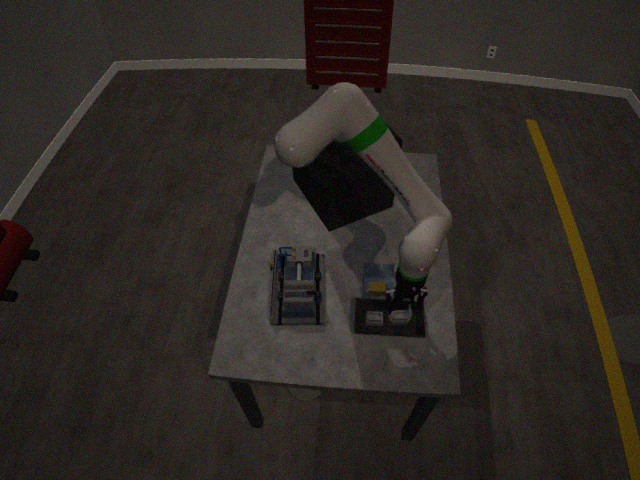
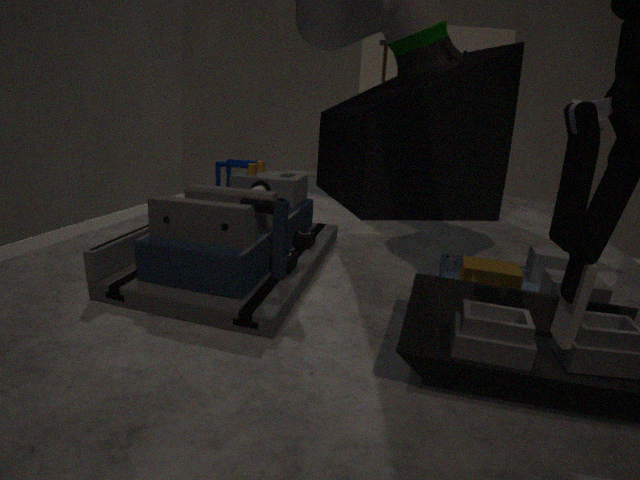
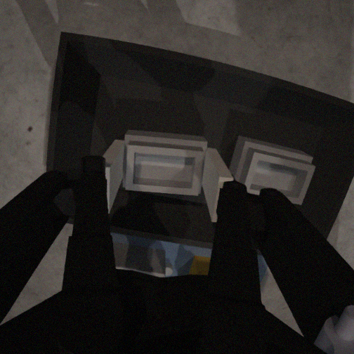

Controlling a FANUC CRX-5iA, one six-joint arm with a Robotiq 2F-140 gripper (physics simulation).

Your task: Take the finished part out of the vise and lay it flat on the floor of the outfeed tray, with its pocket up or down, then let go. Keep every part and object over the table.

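Places are measured from the arm's base along level axes (x down, y ahead, z right), in centimetres.
Pixels of known places: gripper, fingertip midpoint: (image 1: 399, 317) (image 2: 600, 344); arm's base at its link origin: (image 2: 431, 71).
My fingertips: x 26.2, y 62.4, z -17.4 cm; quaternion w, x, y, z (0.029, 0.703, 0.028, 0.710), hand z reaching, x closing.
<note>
For each thing: its top centre in the pictures, then the offset to it from my fingertips. "spot": a spot on its surface instead. Level surfaces: height alone.
- finished part at its top centre: (image 2: 607, 321) (image 1: 400, 314) dx -2.0, dy -0.2, dz +0.0 cm
- dark outfeed tray at a spot on its surface: (image 2: 431, 310) (image 1: 360, 308) spot: dx +1.0, dy -3.7, dz +13.4 cm
- similar grey part at its top centre: (image 2: 498, 313) (image 1: 374, 315) dx -1.6, dy +0.5, dz +8.6 cm
- vise at its top centre: (image 2: 238, 181) (image 1: 297, 274) dx -6.8, dy -11.8, dz +36.1 cm
- blue holder at its top centre: (image 1: 389, 281) dx +1.5, dy -15.9, dz +2.9 cm
- yellow block at its top centre: (image 2: 492, 265) (image 1: 377, 286) dx -1.3, dy -11.7, dz +7.5 cm
- table at its surface level: dx +3.2 cm
The finished part (image 1: 399, 316) (image 2: 602, 356) (image 3: 164, 171) is a light grey stepped block with its rectangular pocket facing up. My gripper (image 1: 401, 313) (image 2: 604, 322) (image 3: 163, 160) is shut on it, one pale fingertip at each short end. The part is level inside the dark outfeed tray (image 1: 361, 310) (image 2: 431, 310) (image 3: 165, 107), at or very near the tray floor; its underside contact is hard to see. A similar grey part (image 1: 374, 318) (image 2: 493, 338) (image 3: 277, 175) lies pocket up beside it, a gap apart. The vise (image 1: 299, 283) (image 2: 199, 222) shows no part between its jaws.
A blue holder (image 1: 378, 271) (image 3: 182, 251) with a yellow block (image 1: 376, 288) (image 2: 491, 271) (image 3: 200, 265) stands right behind the tray. A large black block (image 1: 341, 191) (image 2: 418, 149) stands farther back. The vise is on the left of the table (image 1: 289, 356).
</note>
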